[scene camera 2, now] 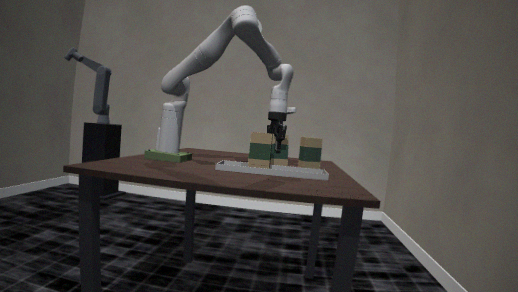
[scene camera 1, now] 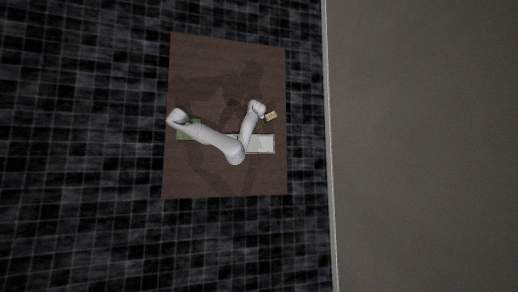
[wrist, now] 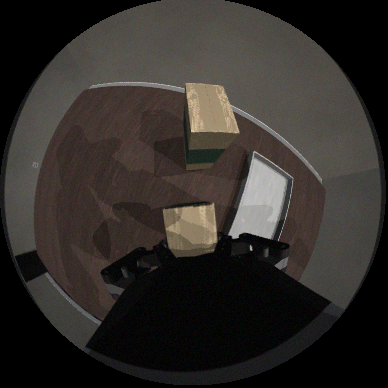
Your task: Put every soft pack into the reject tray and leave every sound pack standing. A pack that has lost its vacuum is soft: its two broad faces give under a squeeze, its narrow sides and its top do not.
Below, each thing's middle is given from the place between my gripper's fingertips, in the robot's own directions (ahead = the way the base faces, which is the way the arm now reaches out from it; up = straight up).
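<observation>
Reject tray [scene camera 2: 298, 172]: my gripper 60 mm above it, 150 mm to the left of it, 20 mm short of it.
</observation>
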